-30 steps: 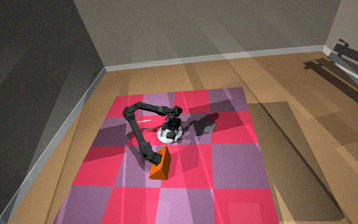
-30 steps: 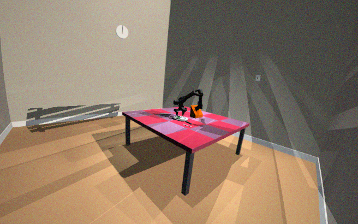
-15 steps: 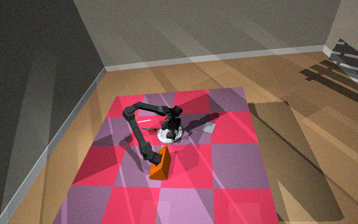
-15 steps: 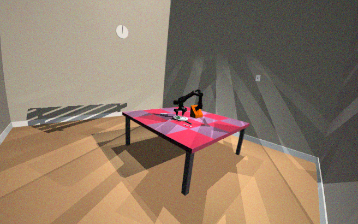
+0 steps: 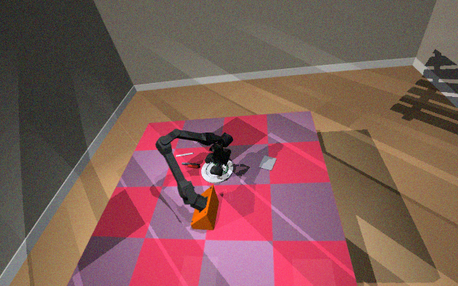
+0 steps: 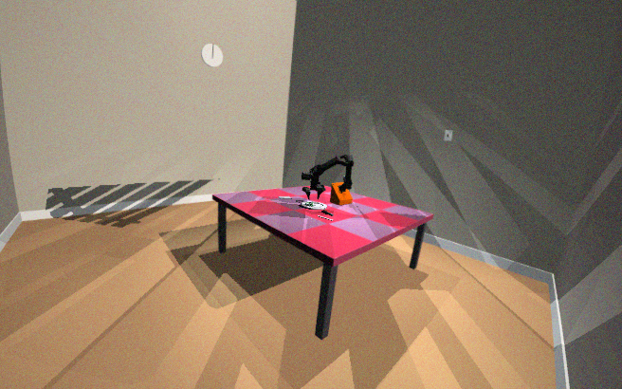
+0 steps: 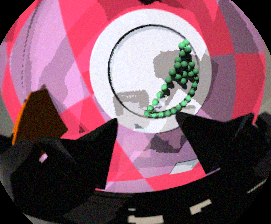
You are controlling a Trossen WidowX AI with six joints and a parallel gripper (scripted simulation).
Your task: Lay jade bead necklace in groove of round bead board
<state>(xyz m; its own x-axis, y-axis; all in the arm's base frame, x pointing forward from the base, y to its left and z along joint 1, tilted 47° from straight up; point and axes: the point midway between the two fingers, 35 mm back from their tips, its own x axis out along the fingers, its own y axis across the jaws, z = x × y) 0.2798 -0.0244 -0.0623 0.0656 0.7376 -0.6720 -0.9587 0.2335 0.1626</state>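
The round white bead board lies 4 cm ahead of my gripper tip, 5 cm to the left of it and 3 cm below it. Also, from my gripper tip: red-handled tool 9 cm ahead, 22 cm to the left, 3 cm below; flat grey pad 7 cm ahead, 26 cm to the right, 4 cm below; thin white rod 19 cm ahead, 29 cm to the left, 3 cm below.
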